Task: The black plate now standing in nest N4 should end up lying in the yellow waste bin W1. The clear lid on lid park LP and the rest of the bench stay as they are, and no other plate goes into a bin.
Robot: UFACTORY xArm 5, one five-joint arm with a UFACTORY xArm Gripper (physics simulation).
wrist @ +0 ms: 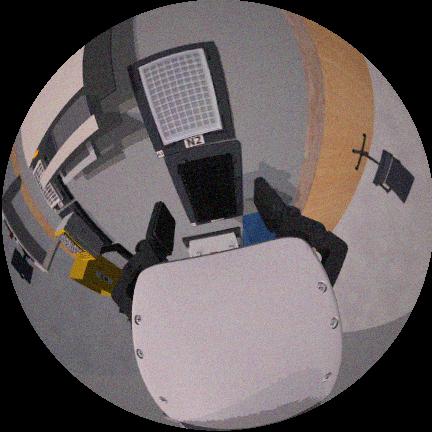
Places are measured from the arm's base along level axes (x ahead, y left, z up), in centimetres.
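Pixels of known places: gripper, between the fingertips: [210, 200].
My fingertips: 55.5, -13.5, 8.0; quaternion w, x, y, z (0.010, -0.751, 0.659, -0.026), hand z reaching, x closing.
Ahead of a thing's pixels: the offset from my fingertips to its top centre, as dx, dy, dz. "pt": to the spot under its first point.
The black plate {-5.3, -0.8, -8.7} [211, 182] lies in a dark nest {pt -2.3, -6.3, -10.1} [240, 172] directly below the N2 nest in the wrist view; its own nest label is not readable. My gripper [210, 200] is open and empty, its fingers wide apart on the left and right of the lower part of the black plate's nest, with no contact visible. The yellow waste bin W1 {-29.0, +49.0, +0.7} [89, 272] is at the lower left, partly behind the left finger linkage. I cannot make out the clear lid or the label LP.
A white gridded plate {+11.1, +1.9, -8.7} [180, 95] sits in nest N2 {+11.2, +1.9, -9.7} [226, 100]. A blue bin {-22.5, -15.3, +0.7} [256, 229] is behind the right finger. A white object {-23.7, +0.2, -3.6} [214, 242] in a dark frame is partly hidden by my housing. A yellow plate {-9.3, +37.1, -3.6} [72, 243] and a white plate {+7.9, +38.9, -8.7} [48, 187] stand at left.
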